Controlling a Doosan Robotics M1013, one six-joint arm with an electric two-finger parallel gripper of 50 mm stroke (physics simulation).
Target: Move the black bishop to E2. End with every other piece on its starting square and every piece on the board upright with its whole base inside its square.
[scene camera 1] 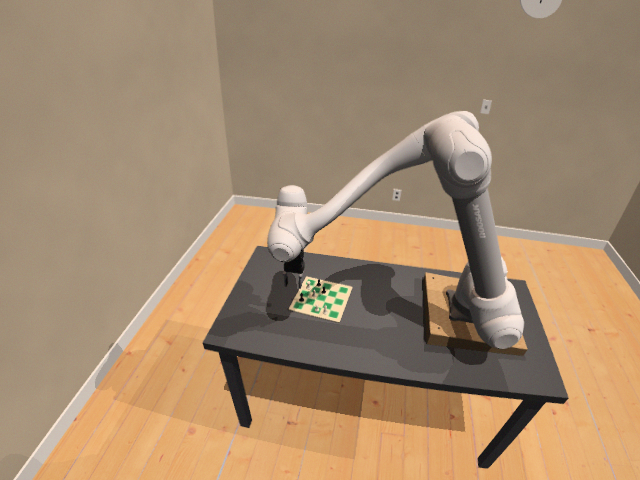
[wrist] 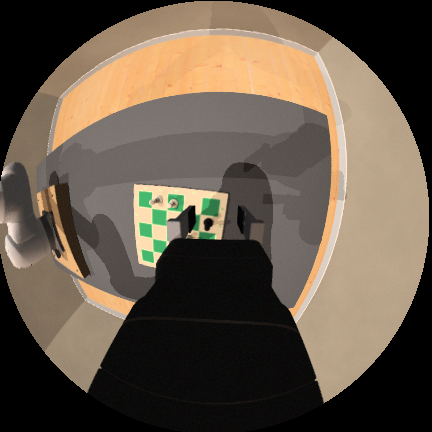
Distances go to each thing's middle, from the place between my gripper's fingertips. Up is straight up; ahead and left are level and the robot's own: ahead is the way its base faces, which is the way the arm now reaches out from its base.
I see the chessboard point(scene camera 1: 336, 296) 130 mm below my hand, 100 mm behind it and 90 mm to the right of it.
